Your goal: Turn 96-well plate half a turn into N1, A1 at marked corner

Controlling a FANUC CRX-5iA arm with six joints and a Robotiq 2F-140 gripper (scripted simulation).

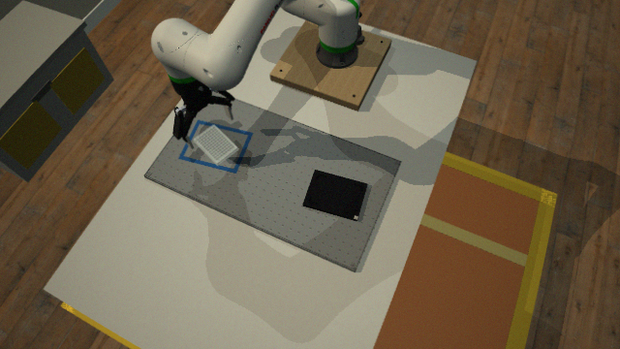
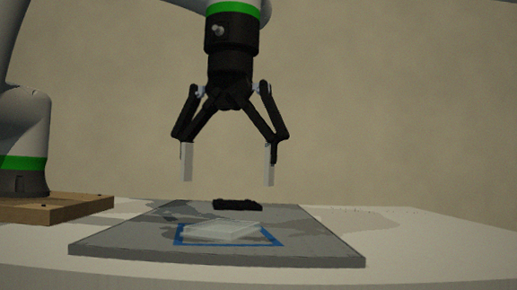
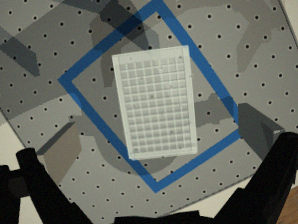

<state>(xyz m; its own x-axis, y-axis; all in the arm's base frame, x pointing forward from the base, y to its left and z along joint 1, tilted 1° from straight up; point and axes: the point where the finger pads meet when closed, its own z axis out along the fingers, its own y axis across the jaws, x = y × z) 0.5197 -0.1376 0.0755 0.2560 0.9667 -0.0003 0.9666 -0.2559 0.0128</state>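
Right now my hand is 8 cm above the 96-well plate. Also, from my hand: A1 mark: 1 cm behind, 49 cm to the left, 8 cm below.
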